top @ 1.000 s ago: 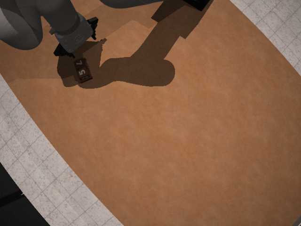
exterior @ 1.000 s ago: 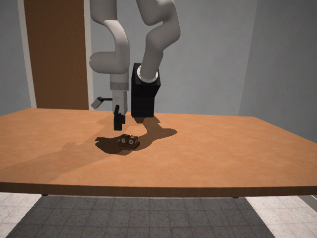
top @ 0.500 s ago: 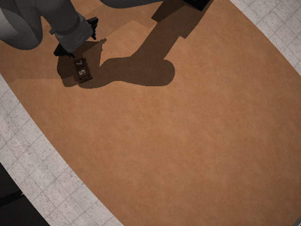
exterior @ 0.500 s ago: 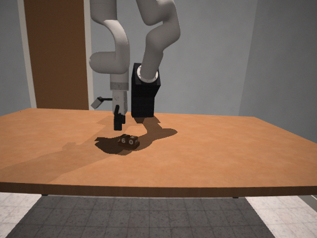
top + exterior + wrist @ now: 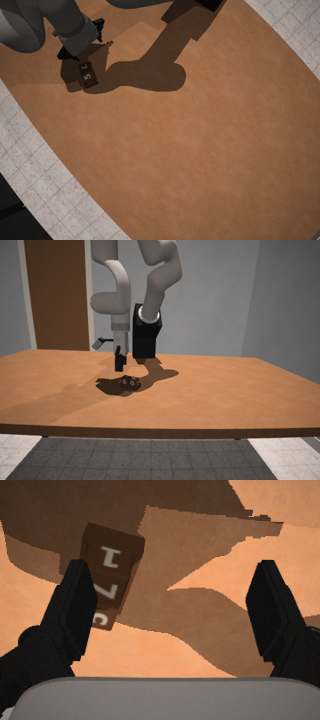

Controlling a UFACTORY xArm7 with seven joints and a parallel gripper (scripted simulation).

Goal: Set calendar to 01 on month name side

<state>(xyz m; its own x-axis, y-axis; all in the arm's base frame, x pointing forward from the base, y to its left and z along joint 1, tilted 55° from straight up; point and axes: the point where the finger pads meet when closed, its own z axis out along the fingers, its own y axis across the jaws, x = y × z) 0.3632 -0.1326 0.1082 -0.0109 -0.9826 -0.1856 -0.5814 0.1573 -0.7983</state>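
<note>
The cube lies 5 cm ahead of my hand, 3 cm to the left of it and 5 cm below it. Also, from my hand: calendar tray (5 cm ahead, 5 cm to the left, 6 cm below).
</note>
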